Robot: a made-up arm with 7 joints. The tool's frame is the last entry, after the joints. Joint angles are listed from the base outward.
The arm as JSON. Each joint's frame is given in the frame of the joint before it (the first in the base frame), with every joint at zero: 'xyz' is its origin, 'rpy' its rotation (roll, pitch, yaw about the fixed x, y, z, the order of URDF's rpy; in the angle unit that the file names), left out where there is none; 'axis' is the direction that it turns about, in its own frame. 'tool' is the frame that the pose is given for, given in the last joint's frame.
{
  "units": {
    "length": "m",
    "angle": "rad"
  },
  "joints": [
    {
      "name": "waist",
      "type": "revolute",
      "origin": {
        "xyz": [
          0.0,
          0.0,
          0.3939
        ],
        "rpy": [
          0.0,
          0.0,
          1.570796
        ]
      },
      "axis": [
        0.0,
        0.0,
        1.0
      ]
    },
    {
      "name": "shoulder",
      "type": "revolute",
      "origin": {
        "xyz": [
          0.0,
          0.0,
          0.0
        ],
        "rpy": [
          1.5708,
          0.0,
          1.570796
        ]
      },
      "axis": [
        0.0,
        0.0,
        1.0
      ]
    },
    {
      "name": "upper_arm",
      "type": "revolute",
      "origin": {
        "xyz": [
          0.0,
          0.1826,
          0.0
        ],
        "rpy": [
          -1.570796,
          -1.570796,
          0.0
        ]
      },
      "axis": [
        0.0,
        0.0,
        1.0
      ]
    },
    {
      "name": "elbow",
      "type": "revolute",
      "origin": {
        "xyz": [
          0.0,
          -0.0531,
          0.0
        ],
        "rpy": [
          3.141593,
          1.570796,
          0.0
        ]
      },
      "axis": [
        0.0,
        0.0,
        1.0
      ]
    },
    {
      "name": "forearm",
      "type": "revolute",
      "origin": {
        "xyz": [
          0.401,
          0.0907,
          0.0
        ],
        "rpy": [
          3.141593,
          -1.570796,
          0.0
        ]
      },
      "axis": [
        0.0,
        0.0,
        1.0
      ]
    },
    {
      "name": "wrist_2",
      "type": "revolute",
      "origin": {
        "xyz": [
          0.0,
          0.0,
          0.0
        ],
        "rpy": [
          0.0,
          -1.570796,
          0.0
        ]
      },
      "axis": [
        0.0,
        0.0,
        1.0
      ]
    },
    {
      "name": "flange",
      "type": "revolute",
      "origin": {
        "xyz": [
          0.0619,
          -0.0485,
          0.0
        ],
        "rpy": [
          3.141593,
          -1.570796,
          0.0
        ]
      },
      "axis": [
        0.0,
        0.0,
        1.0
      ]
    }
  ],
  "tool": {
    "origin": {
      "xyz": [
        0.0,
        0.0,
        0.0
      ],
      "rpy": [
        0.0,
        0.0,
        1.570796
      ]
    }
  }
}
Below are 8 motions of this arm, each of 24 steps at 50 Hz.
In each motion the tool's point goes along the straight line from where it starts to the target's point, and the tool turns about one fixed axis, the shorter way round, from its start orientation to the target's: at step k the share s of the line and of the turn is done. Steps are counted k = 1, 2, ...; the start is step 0. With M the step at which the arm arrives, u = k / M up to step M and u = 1 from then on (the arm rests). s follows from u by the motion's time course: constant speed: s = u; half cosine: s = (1 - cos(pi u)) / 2; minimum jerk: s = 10 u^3 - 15 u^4 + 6 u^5.
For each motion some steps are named. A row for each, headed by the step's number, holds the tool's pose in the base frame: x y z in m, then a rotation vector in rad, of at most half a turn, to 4 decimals.
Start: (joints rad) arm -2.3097 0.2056 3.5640 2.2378 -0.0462 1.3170 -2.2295
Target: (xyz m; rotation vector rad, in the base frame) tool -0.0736 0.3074 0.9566 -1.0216 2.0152 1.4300
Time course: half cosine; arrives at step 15
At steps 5, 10, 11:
5: 0.0187 0.2936 0.9587 -0.5662 2.1778 1.2324
10: -0.0428 0.3028 0.9573 -0.8701 2.0781 1.3679
11: -0.0532 0.3044 0.9571 -0.9214 2.0578 1.3894

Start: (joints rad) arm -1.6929 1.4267 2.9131 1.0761 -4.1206 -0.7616 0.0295
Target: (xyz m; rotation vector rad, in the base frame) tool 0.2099 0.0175 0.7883 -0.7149 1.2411 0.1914
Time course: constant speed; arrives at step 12
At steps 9, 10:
9: 0.1986 0.0159 0.7928 -0.7078 1.2258 0.2192
10: 0.2024 0.0164 0.7913 -0.7102 1.2309 0.2100

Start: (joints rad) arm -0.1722 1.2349 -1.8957 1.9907 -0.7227 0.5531 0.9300
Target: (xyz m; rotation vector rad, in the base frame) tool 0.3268 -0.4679 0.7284 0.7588 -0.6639 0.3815
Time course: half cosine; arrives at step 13
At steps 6, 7, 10, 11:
6: 0.3205 -0.4806 0.7004 0.7766 -0.5815 0.3050
7: 0.3219 -0.4779 0.7065 0.7729 -0.5993 0.3214
10: 0.3254 -0.4707 0.7221 0.7629 -0.6455 0.3643
11: 0.3262 -0.4692 0.7255 0.7607 -0.6555 0.3737

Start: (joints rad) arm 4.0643 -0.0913 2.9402 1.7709 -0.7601 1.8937 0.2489
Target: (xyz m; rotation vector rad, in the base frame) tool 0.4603 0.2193 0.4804 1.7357 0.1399 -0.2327
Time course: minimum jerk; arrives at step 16
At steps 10, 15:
10: 0.4432 0.2385 0.5287 1.9083 0.1957 -0.1181
15: 0.4602 0.2195 0.4808 1.7371 0.1403 -0.2318

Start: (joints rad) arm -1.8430 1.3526 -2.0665 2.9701 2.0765 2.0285 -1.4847
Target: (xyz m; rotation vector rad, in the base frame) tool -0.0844 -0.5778 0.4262 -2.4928 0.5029 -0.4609
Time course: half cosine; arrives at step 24
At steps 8, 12, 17, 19, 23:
8: -0.1669 -0.5818 0.4579 -2.8011 0.6757 -0.2067
12: -0.1394 -0.5805 0.4473 -2.7014 0.6169 -0.2971
17: -0.1059 -0.5788 0.4345 -2.5758 0.5469 -0.3994
19: -0.0958 -0.5783 0.4306 -2.5368 0.5261 -0.4288
23: -0.0849 -0.5778 0.4264 -2.4946 0.5039 -0.4596

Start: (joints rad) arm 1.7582 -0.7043 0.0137 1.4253 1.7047 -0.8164 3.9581
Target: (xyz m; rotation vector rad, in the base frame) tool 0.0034 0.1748 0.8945 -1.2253 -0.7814 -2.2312
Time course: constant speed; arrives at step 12
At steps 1, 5, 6, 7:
1: 0.0257 0.2307 0.8560 -1.3361 -0.8867 -2.0689
5: 0.0176 0.2104 0.8700 -1.2970 -0.8492 -2.1290
6: 0.0156 0.2053 0.8735 -1.2870 -0.8397 -2.1438
7: 0.0135 0.2002 0.8770 -1.2769 -0.8302 -2.1586

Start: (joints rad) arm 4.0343 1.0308 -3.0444 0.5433 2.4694 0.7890 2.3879
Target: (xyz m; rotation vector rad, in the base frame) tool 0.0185 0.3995 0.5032 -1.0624 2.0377 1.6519
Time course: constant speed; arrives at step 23
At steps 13, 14, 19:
13: 0.0907 0.3555 0.5588 -0.6619 1.8621 2.1319
14: 0.0835 0.3599 0.5533 -0.7045 1.8842 2.0872
19: 0.0474 0.3819 0.5255 -0.9092 1.9795 1.8521

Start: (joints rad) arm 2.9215 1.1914 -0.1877 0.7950 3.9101 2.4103 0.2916
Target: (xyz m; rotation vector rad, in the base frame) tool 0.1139 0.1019 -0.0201 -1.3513 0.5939 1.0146
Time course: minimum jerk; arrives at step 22
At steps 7, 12, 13, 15, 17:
7: -0.0882 0.1548 0.0082 -1.1749 0.3809 1.8064
12: 0.0105 0.1289 -0.0056 -1.2808 0.4952 1.4238
13: 0.0309 0.1236 -0.0085 -1.2979 0.5163 1.3436
15: 0.0671 0.1141 -0.0135 -1.3243 0.5518 1.2007
17: 0.0937 0.1072 -0.0173 -1.3406 0.5763 1.0950

